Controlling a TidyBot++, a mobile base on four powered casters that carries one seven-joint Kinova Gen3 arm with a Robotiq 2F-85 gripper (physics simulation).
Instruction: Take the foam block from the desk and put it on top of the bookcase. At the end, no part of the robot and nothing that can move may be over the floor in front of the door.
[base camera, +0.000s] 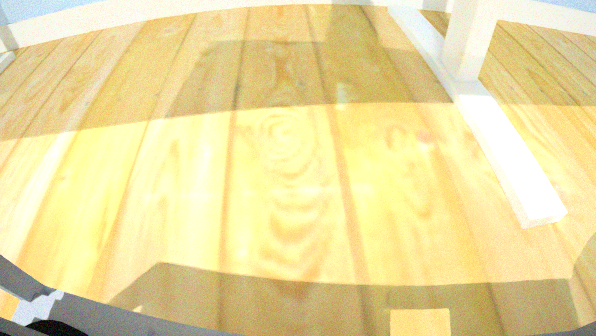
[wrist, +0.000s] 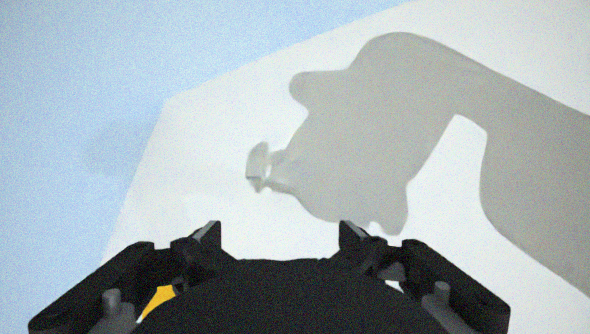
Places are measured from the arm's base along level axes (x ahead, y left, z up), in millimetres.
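Pixels of known places: gripper, between the fingertips: (wrist: 281, 233).
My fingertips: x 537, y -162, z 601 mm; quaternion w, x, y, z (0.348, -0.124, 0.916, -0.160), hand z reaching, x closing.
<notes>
Ahead of a thing's pixels: the offset from my fingertips to its middle. "*": to the spot under its first point. Level surfaces: height alone.
The foam block {dx +108, dy +135, dz -25 mm} (wrist: 159, 299) shows as a small yellow patch through the left linkage of my gripper at the lower left of the wrist view. The rest of it is hidden behind the gripper. My gripper (wrist: 281, 233) is open, with the white desk top showing between its fingertips. The desk {dz -48 mm} (wrist: 200, 145) fills much of the wrist view. The arm's shadow lies across it. The bookcase and the door cannot be made out in either view.
In the base camera view, a white foot bar (base camera: 515, 165) and an upright leg {* dx +91, dy -93, dz -892 mm} (base camera: 467, 45) stand on the wooden floor {dz -998 mm} (base camera: 190, 200) at the right. A pale skirting board (base camera: 100, 19) runs along the back. A blue surface (wrist: 65, 75) lies beyond the desk's left edge.
</notes>
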